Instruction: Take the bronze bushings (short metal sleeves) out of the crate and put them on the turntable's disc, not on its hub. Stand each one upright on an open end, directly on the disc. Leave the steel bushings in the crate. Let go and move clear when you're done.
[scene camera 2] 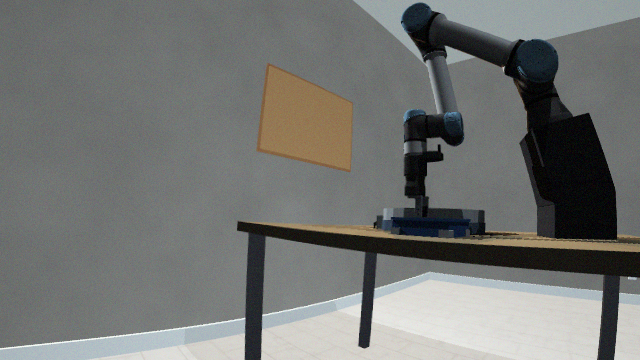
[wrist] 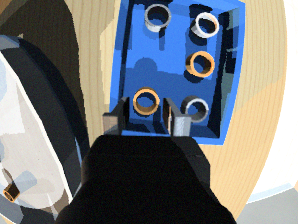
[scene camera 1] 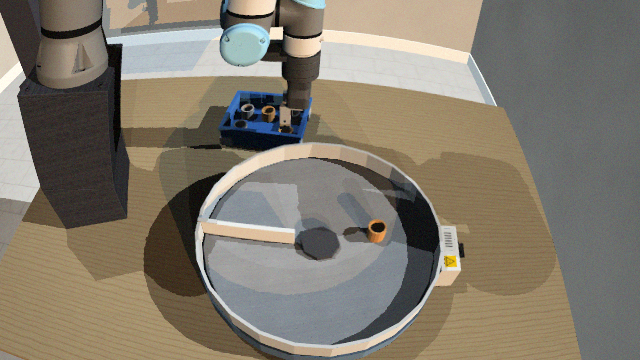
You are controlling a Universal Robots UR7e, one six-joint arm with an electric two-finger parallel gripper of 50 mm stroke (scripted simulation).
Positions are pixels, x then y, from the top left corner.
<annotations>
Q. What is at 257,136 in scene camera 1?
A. A blue crate.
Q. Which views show my gripper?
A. Scene camera 2, the wrist view and scene camera 1: all of them.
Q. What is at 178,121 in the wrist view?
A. My gripper.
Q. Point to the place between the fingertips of my gripper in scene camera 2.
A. At 421,217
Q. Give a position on a blue crate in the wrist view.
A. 142,58
</annotations>
